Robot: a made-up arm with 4 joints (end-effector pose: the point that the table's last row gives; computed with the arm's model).
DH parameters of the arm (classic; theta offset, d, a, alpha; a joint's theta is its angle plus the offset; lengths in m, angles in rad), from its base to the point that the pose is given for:
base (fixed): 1.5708 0.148 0 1.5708
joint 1: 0 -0.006 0.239 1.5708
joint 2: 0 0.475 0.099 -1.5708
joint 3: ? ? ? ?
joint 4: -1.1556 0 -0.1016 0
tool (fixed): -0.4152 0.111 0 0
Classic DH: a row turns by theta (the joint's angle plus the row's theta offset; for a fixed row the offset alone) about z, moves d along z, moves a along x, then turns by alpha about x.
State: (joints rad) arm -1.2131 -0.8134 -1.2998 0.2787
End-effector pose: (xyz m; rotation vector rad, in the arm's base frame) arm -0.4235 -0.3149 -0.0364 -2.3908 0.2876 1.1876
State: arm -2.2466 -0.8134 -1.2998 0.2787
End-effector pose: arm -0.4235 -0.3196 0.3241 2.3801 -0.8344 -0.8879
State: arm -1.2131 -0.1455 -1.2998 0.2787
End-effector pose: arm -0.4431 -0.2111 -0.3142 -2.5003 0.3422 0.3053
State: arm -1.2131 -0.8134 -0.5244 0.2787
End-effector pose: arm -0.3475 -0.3165 0.0397 -1.6097 0.5469 1.0744
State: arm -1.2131 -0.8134 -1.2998 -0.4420
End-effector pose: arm -0.4528 -0.3776 -0.0550 -2.1833 -0.5357 0.8321
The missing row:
joint 3: 0 -0.337 -0.024 -1.5708
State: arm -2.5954 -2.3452 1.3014 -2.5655
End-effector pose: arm 0.1849 -0.2283 0.4617 2.4327 -0.0529 1.0772
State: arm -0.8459 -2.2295 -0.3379 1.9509
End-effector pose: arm 0.1195 -0.2525 -0.0779 -0.1177 -0.7929 -1.8984
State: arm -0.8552 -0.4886 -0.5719 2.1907
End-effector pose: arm -0.2712 -0.1219 -0.2309 -0.7595 1.6928 2.2225
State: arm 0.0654 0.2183 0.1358 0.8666
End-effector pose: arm -0.3711 0.3071 -0.2142 0.1814 -0.0925 0.6451
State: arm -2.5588 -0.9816 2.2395 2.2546
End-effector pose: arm -0.1890 -0.3837 0.6123 0.5097 0.5896 1.4271
